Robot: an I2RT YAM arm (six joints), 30 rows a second.
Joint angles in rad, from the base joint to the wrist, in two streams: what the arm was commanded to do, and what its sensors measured. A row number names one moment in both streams.
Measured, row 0:
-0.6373, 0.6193, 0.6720, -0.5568, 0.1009, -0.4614
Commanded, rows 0 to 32:
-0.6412, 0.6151, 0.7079, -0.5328, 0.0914, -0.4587
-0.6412, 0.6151, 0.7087, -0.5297, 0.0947, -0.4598
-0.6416, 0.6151, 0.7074, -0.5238, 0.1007, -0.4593
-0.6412, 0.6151, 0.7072, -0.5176, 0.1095, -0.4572
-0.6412, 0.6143, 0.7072, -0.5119, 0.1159, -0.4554
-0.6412, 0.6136, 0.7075, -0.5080, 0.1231, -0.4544
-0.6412, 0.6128, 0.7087, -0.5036, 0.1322, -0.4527
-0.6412, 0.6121, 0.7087, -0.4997, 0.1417, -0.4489
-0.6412, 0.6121, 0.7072, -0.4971, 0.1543, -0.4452
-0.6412, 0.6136, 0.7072, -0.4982, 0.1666, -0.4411
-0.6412, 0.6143, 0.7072, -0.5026, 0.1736, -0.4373
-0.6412, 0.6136, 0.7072, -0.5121, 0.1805, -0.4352
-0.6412, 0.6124, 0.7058, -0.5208, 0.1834, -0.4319
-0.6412, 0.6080, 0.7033, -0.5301, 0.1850, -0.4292
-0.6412, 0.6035, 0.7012, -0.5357, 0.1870, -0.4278
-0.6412, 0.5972, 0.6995, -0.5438, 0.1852, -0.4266
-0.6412, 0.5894, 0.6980, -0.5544, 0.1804, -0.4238
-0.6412, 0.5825, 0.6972, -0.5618, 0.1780, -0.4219
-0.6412, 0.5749, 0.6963, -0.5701, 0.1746, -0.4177
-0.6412, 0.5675, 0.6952, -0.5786, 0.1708, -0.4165
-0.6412, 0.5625, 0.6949, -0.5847, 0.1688, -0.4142
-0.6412, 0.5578, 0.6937, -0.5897, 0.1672, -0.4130
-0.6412, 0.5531, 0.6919, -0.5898, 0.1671, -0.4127
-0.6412, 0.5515, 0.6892, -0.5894, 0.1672, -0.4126
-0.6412, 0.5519, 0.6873, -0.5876, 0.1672, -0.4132
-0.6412, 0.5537, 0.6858, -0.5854, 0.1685, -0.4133
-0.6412, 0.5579, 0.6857, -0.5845, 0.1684, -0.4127
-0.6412, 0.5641, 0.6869, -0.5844, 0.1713, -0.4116
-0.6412, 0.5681, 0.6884, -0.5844, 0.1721, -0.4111
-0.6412, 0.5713, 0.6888, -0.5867, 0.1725, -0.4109
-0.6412, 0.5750, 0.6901, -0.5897, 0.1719, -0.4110
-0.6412, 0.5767, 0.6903, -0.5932, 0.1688, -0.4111
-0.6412, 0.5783, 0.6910, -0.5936, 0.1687, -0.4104
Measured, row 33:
-0.6373, 0.5755, 0.6754, -0.5686, 0.1654, -0.4309
